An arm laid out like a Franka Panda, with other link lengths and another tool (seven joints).
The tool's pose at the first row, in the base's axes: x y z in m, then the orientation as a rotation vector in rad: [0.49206 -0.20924 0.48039 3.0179 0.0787 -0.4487]
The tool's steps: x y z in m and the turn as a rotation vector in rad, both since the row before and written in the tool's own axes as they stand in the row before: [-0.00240 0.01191 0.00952 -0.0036 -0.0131 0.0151]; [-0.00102 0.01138 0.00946 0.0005 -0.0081 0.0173]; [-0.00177 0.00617 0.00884 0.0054 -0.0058 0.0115]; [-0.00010 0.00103 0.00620 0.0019 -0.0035 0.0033]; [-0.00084 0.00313 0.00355 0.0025 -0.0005 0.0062]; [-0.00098 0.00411 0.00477 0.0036 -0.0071 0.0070]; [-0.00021 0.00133 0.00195 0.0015 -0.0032 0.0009]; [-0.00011 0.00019 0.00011 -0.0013 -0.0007 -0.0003]
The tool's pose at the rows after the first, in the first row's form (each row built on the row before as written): [0.48779 -0.22209 0.47298 3.0095 0.0557 -0.4664]; [0.48456 -0.23438 0.46533 3.0059 0.0289 -0.4770]; [0.48037 -0.24141 0.45809 3.0082 0.0099 -0.4854]; [0.47835 -0.24302 0.45236 3.0087 0.0042 -0.4906]; [0.47648 -0.24645 0.44956 3.0101 -0.0058 -0.4911]; [0.47408 -0.25095 0.44574 3.0108 -0.0177 -0.5017]; [0.47325 -0.25244 0.44409 3.0113 -0.0197 -0.5067]; [0.47311 -0.25264 0.44404 3.0099 -0.0190 -0.5076]
